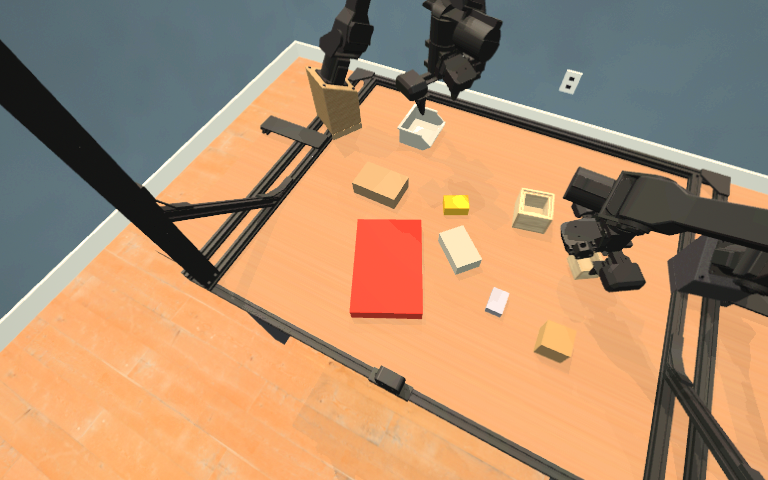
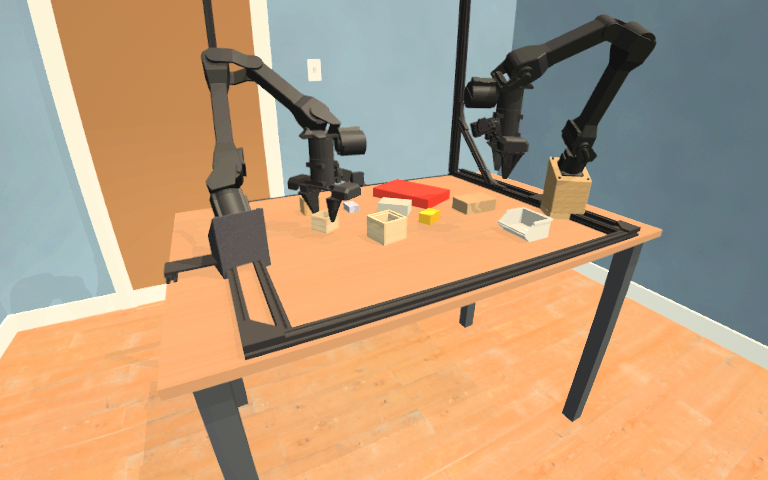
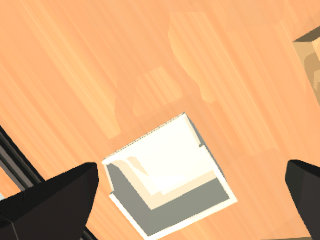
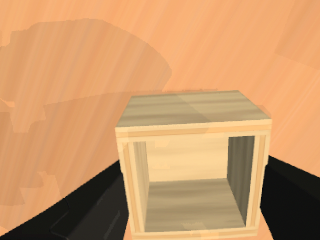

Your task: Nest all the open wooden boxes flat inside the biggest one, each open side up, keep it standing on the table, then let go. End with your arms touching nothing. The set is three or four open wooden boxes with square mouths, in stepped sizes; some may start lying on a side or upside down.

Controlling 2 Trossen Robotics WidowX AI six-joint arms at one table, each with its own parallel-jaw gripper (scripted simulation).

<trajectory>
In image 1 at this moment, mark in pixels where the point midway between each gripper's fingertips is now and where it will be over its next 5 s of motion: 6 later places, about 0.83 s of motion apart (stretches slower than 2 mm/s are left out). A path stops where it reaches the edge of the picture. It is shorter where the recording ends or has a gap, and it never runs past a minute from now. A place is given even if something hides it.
My left gripper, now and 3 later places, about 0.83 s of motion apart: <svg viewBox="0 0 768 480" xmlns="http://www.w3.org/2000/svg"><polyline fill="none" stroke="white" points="437,106 455,156 456,175 442,161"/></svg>
My right gripper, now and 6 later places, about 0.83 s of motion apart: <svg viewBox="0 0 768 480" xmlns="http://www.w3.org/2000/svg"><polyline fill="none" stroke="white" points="586,262 591,249 577,233 564,216 554,199 546,185 543,185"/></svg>
</trajectory>
